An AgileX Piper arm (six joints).
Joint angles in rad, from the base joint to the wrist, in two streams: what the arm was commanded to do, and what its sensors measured. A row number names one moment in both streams.
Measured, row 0:
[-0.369, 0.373, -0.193, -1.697, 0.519, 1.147]
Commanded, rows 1 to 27:
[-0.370, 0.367, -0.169, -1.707, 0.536, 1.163]
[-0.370, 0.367, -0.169, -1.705, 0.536, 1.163]
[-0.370, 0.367, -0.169, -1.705, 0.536, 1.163]
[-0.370, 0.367, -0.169, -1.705, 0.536, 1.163]
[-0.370, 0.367, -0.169, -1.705, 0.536, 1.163]
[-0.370, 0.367, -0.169, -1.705, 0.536, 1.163]
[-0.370, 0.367, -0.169, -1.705, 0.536, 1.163]
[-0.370, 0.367, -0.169, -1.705, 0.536, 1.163]
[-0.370, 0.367, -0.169, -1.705, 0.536, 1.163]
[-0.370, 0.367, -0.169, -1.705, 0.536, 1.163]
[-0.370, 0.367, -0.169, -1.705, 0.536, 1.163]
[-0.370, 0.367, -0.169, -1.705, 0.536, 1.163]
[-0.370, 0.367, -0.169, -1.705, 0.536, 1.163]
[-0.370, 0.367, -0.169, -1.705, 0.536, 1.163]
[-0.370, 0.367, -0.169, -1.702, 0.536, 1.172]
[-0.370, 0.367, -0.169, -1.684, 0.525, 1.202]
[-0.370, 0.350, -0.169, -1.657, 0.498, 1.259]
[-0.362, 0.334, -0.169, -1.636, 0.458, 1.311]
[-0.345, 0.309, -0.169, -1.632, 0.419, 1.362]
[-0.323, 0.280, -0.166, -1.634, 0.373, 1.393]
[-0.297, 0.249, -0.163, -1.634, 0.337, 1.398]
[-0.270, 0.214, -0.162, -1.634, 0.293, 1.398]
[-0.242, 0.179, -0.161, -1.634, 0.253, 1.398]
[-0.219, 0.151, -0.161, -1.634, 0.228, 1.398]
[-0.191, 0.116, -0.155, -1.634, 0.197, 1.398]
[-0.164, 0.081, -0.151, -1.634, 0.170, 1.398]
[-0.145, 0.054, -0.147, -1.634, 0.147, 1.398]
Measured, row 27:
[-0.224, 0.160, -0.165, -1.637, 0.253, 1.381]
